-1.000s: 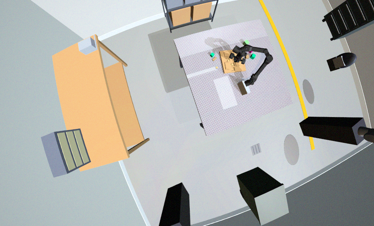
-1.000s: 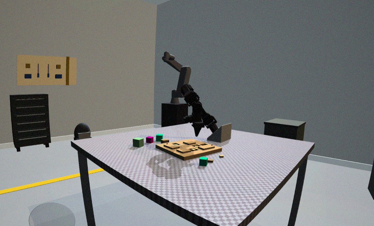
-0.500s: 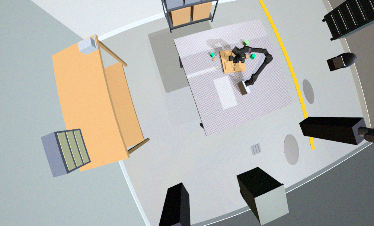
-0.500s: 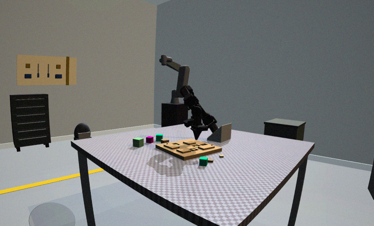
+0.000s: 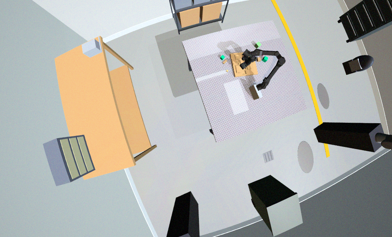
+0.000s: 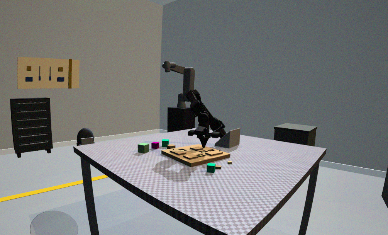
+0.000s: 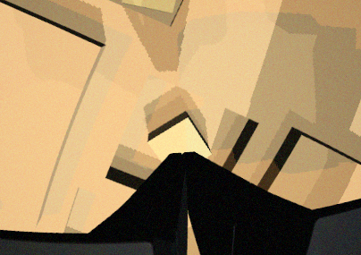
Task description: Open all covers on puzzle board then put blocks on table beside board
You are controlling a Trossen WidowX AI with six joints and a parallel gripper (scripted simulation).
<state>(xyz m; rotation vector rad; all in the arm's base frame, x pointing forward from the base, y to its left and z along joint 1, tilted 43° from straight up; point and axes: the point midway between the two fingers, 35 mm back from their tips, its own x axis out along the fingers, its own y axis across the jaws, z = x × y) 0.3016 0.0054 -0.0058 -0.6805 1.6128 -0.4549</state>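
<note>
Now: gripper tip 5 cm short of the puzzle board, 2 cm to the left of it and 3 cm above it. From my gripper tip the other things lie so: magenta block: 6 cm ahead, 34 cm to the right, 3 cm below; light green block: 18 cm ahead, 33 cm to the right, 2 cm below.
</note>
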